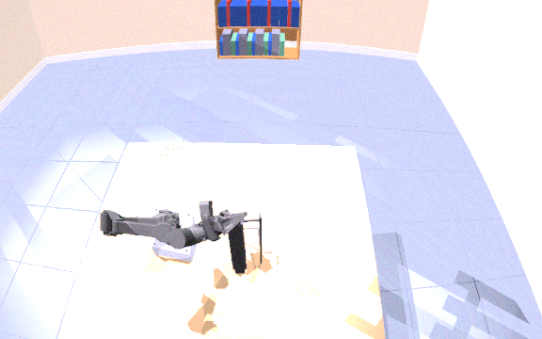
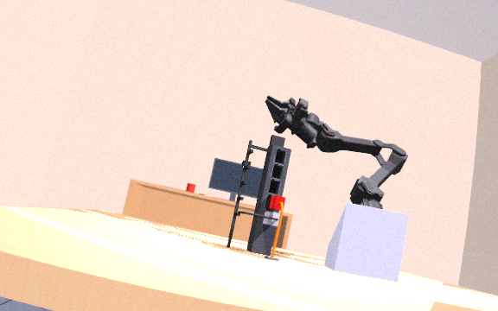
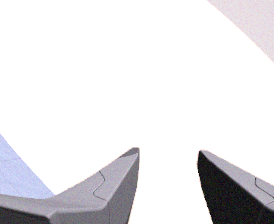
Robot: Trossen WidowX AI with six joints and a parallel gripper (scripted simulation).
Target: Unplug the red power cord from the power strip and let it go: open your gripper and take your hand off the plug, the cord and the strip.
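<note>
My gripper tip is 330 mm above the red plug, 180 mm to the right of it and 60 mm past it.
</note>
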